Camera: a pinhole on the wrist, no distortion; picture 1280 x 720 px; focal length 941.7 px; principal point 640.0 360.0 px. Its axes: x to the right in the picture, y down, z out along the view. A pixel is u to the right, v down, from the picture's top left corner.
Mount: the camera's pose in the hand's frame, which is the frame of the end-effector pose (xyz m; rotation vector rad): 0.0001 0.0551 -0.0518 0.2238 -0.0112 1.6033
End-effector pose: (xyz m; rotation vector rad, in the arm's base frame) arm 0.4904 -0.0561 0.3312 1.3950 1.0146 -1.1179
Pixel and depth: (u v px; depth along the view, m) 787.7 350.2 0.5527
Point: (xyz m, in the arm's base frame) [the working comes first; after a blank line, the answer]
In the camera's frame: 0.0867 -0.0058 0.5527

0.5136 -0.5610 0.2504
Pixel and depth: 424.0 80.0 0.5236
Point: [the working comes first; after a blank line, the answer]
In the camera's frame: -0.1201 -0.1557 0.5236

0.3657 -0.4598 0.0661
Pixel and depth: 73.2 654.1 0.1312
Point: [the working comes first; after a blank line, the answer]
In the camera's frame: -0.0790 0.0410 0.1312

0.4361 -0.1213 0.3397
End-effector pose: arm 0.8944 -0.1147 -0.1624 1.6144 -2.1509 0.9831
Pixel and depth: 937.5 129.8 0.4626
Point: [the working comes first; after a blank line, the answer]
In the camera's frame: 0.1461 -0.1131 0.4626

0.7800 -0.4908 -0.4089
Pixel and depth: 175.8 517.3 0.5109
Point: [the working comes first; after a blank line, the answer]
In the camera's frame: -0.2518 0.0853 0.5109

1.2219 -0.4276 -0.3796
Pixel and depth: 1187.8 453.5 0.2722
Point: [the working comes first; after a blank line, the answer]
In the camera's frame: 0.1583 0.0270 0.2722

0.7764 -0.2545 -0.3957
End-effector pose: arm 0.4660 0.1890 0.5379 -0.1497 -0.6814 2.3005
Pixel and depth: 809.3 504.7 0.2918
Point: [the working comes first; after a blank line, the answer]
In the camera's frame: 0.0525 0.0448 0.2918

0.3591 0.0409 0.7169
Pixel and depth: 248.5 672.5 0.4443
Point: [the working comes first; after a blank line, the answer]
In the camera's frame: -0.1847 0.1474 0.4443

0.5363 0.0932 0.9534
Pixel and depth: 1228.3 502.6 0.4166
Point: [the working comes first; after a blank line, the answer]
In the camera's frame: 0.2603 0.0631 0.4166

0.2040 -0.1426 0.7536
